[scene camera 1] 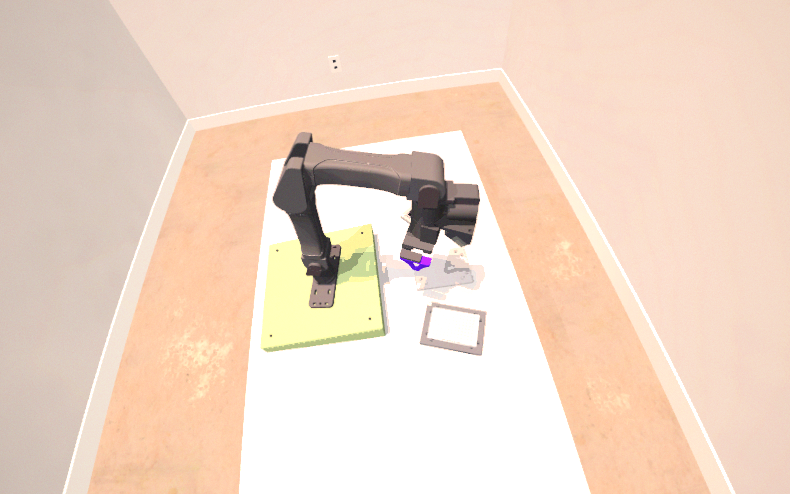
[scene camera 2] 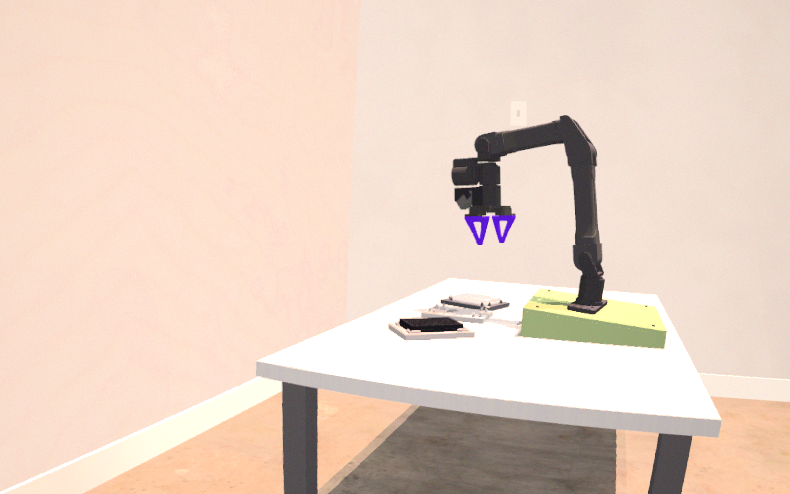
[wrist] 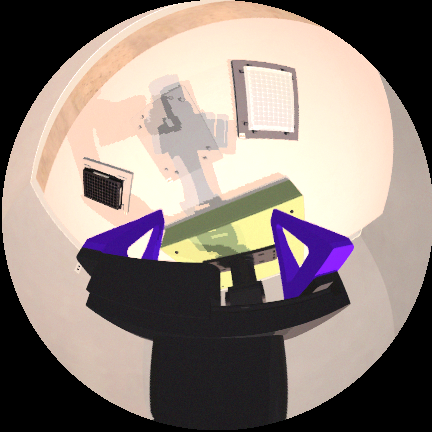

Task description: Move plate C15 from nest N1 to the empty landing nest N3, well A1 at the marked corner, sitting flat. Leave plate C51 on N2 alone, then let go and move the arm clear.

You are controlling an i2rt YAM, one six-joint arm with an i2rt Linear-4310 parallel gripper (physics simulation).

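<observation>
A black well plate (scene camera 2: 431,323) (wrist: 102,189) sits on a light nest (scene camera 2: 438,335) (wrist: 128,187); in scene camera 1 the arm hides it. A white well plate (scene camera 1: 454,327) (scene camera 2: 474,299) (wrist: 270,100) sits on a dark grey nest (scene camera 1: 454,347) (scene camera 2: 502,303) (wrist: 240,105). Between them lies a light, empty nest (scene camera 1: 448,279) (wrist: 185,140) with small corner posts, under the arm's shadow. No plate or nest label is readable, so I cannot tell which plate is C15. My gripper (scene camera 1: 417,266) (scene camera 2: 491,242) (wrist: 217,214) is open and empty, high above the table.
The arm stands on a thick yellow-green base block (scene camera 1: 349,302) (scene camera 2: 611,332) (wrist: 270,220) beside the nests. The white table (scene camera 1: 349,419) (scene camera 2: 524,372) carries the block and all the nests. Walls stand beyond the table.
</observation>
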